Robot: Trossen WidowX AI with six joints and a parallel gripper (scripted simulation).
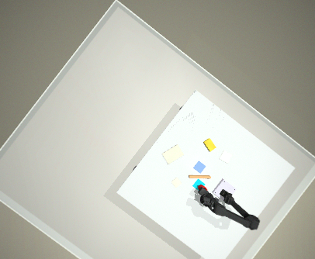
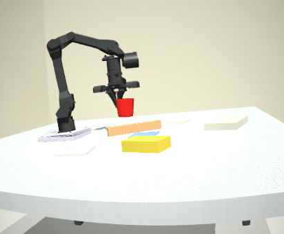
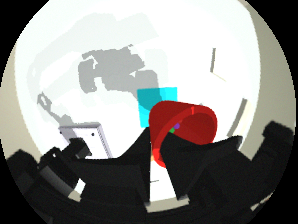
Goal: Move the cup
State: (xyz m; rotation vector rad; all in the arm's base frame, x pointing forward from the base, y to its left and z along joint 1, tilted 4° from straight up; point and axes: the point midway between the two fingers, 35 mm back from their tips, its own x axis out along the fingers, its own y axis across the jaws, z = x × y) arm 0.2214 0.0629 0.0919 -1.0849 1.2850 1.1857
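My gripper tip is 9 cm above the wooden bar, 8 cm to the left of it and 7 cm short of it. The rest, counted from my gripper tip: red cup 3 cm ahead, 1 cm to the right; light blue pad 16 cm to the right, 12 cm ahead, 10 cm below; yellow block 41 cm to the right, 16 cm ahead, 8 cm below.
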